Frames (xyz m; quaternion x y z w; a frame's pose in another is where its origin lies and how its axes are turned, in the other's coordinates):
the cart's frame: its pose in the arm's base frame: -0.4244 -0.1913 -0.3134 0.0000 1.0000 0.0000 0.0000
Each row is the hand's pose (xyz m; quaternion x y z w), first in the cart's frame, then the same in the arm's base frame.
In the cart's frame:
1: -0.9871 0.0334 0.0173 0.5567 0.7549 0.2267 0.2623
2: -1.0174 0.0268 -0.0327 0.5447 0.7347 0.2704 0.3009
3: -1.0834 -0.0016 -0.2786 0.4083 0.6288 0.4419 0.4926
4: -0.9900 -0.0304 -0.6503 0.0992 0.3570 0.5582 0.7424
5: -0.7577 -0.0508 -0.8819 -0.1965 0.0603 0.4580 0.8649
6: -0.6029 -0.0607 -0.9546 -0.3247 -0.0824 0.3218 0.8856
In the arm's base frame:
1: 0.5627 -0.1579 -0.3307 -0.2267 -0.2623 0.5567 0.7549
2: 0.5930 -0.1645 -0.2807 -0.2704 -0.3009 0.5447 0.7346
3: 0.6590 -0.1929 -0.0348 -0.4419 -0.4926 0.4083 0.6288
4: 0.5656 -0.2217 0.3369 -0.5582 -0.7424 0.0992 0.3570
5: 0.3333 -0.2421 0.5685 -0.4580 -0.8649 -0.1965 0.0603
6: 0.1785 -0.2520 0.6412 0.3218 0.8856 0.3247 0.0824

